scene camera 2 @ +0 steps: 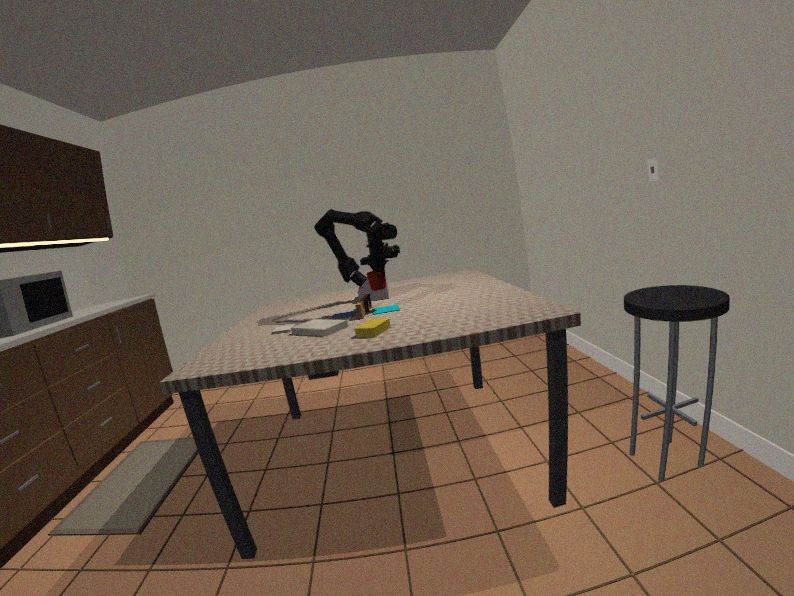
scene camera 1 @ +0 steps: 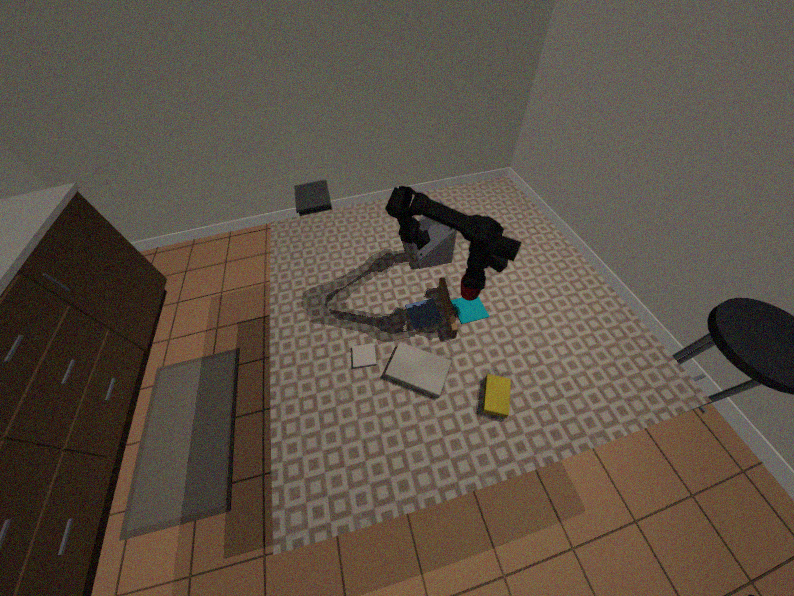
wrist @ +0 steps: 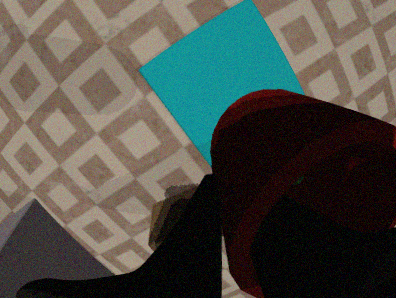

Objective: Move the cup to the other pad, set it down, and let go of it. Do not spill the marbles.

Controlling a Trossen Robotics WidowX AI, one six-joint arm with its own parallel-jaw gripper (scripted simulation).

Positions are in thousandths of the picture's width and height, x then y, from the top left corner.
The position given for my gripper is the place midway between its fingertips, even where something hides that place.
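Note:
Scene camera 1: white flat box (scene camera 1: 531, 622), dark blue pad (scene camera 1: 533, 526), my gripper (scene camera 1: 595, 472). Wrist view: cup (wrist: 668, 478), wooden board (wrist: 418, 720), cyan pad (wrist: 504, 260), gripper again (wrist: 567, 612). Scene camera 2: gripper (scene camera 2: 480, 467).

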